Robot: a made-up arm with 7 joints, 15 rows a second.
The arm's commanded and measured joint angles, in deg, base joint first. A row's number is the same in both.
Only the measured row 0 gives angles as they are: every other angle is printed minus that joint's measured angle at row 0.
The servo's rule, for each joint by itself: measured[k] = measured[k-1] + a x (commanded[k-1-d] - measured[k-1]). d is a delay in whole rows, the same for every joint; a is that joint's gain. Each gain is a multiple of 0.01, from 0.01 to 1. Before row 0 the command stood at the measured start. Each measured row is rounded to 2 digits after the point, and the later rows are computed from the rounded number. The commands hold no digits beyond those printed.
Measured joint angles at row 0:
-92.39, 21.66, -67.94, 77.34, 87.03, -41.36, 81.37
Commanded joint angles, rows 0 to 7:
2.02, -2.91, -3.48, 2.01, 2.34, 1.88, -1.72
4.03, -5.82, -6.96, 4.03, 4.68, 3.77, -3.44
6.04, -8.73, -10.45, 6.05, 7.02, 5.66, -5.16
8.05, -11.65, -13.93, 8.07, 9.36, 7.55, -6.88
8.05, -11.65, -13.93, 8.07, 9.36, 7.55, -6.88
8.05, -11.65, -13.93, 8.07, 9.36, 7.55, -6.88
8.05, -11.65, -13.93, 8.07, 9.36, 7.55, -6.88
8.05, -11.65, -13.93, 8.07, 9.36, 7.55, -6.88
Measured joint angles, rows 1 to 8:
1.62, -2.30, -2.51, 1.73, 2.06, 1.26, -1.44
3.55, -5.08, -5.71, 3.71, 4.37, 2.94, -3.12
5.54, -7.96, -9.12, 5.72, 6.70, 4.76, -4.83
7.55, -10.88, -12.58, 7.74, 9.04, 6.63, -6.55
7.95, -11.49, -13.55, 8.02, 9.32, 7.25, -6.83
8.03, -11.62, -13.82, 8.06, 9.36, 7.45, -6.87
8.05, -11.64, -13.90, 8.07, 9.36, 7.52, -6.88
8.05, -11.65, -13.92, 8.07, 9.36, 7.54, -6.88
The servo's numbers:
d 0
a 0.80 0.79 0.72 0.86 0.88 0.67 0.84

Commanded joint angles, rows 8 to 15:
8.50, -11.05, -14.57, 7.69, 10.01, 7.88, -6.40
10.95, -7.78, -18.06, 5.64, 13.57, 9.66, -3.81
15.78, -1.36, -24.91, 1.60, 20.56, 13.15, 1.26
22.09, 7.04, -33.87, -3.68, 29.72, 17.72, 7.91
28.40, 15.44, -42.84, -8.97, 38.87, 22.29, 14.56
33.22, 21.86, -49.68, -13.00, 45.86, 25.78, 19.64
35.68, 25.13, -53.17, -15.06, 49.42, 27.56, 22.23
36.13, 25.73, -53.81, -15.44, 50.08, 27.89, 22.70
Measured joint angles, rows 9 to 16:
8.41, -11.18, -14.39, 7.74, 9.93, 7.77, -6.48
10.44, -8.49, -17.03, 5.93, 13.13, 9.04, -4.24
14.71, -2.86, -22.70, 2.21, 19.67, 11.79, 0.38
20.61, 4.96, -30.74, -2.86, 28.51, 15.76, 6.71
26.84, 13.24, -39.45, -8.11, 37.63, 20.14, 13.30
31.94, 20.05, -46.82, -12.32, 44.87, 23.92, 18.63
34.93, 24.06, -51.39, -14.68, 48.87, 26.36, 21.65
35.89, 25.38, -53.13, -15.33, 49.93, 27.39, 22.53

